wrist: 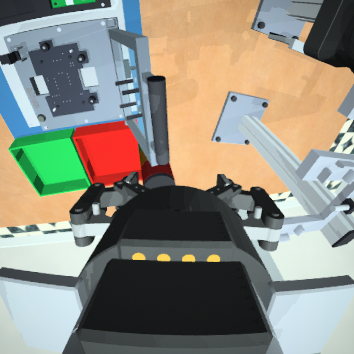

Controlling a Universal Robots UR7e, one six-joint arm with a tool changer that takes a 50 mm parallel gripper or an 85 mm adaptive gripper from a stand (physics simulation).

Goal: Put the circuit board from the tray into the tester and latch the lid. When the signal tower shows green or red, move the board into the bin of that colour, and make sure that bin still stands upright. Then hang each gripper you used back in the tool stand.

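Frame: origin at the arm's base, x ahead, y left, z up, level; centimetres.
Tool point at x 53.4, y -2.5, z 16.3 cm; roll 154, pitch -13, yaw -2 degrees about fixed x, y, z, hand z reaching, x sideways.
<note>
A point is followed by its place in that frame.
The green circuit board (80,3) @(x 46.7, y 6.7, z -27.0 cm) shows in part at the top left edge, in the black tray (22,14) @(x 37.0, y 6.6, z -26.0 cm). Below it the tester (102,40) @(x 49.6, y 0.8, z -22.8 cm) has a dark nest plate (62,80) @(x 41.6, y -4.4, z -21.9 cm) with black posts. Its lid frame (142,90) @(x 54.5, y -2.1, z -4.7 cm) stands raised on the right side, with a black cylindrical bar (158,120) @(x 55.5, y -3.9, z -1.1 cm) beside it. The green bin (52,160) @(x 30.1, y -24.8, z -28.2 cm) and red bin (110,155) @(x 44.9, y -26.2, z -28.2 cm) stand upright and look empty. The signal tower (157,171) @(x 55.1, y -12.5, z -3.8 cm) shows a dark red section, partly hidden by my gripper; no lit lamp can be made out. My gripper (177,180) is open, its fingers wide apart with nothing between them.
A post on a square foot plate (231,127) @(x 77.7, y -22.1, z -27.6 cm) rises at the right, with pale brackets (322,170) @(x 70.7, y -7.5, z 5.5 cm) near its end. Another foot plate (272,20) @(x 83.4, y 3.2, z -27.6 cm) is at the upper right, beside a large black body (332,37) @(x 73.7, y 3.4, z -2.2 cm) cut off by the view's edge.
</note>
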